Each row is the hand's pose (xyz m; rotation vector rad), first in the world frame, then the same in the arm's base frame.
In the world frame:
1: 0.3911 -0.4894 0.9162 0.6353 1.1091 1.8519
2: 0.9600 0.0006 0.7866 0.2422 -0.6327 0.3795
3: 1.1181 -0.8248 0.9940 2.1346 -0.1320 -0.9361
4: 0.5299 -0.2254 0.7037 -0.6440 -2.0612 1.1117
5: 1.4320 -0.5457 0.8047 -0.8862 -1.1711 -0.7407
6: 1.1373 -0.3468 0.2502 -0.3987 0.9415 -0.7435
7: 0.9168 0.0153 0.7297 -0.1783 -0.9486 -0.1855
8: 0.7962 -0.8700 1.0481 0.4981 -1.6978 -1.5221
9: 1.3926 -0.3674 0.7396 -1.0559 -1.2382 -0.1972
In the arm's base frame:
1: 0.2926 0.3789 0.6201 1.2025 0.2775 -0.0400
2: 0.4597 -0.3166 0.3574 -0.5253 -0.3197 -1.4762
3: -0.2811 -0.1625 0.7779 -1.0470 2.1787 1.9107
4: 0.4168 0.1742 0.3429 -1.7684 -0.3484 0.0590
5: -0.2097 -0.5356 0.5172 -2.1330 0.3013 -1.9249
6: -0.0482 -0.2784 -0.0673 0.5034 1.3811 -2.5900
7: 0.4765 -0.2761 0.2991 -1.2285 -0.1917 -1.8287
8: -0.1761 0.1425 0.8455 1.5353 1.4564 1.7555
9: -0.0524 -0.5616 0.4069 -2.0186 0.4385 -1.3655

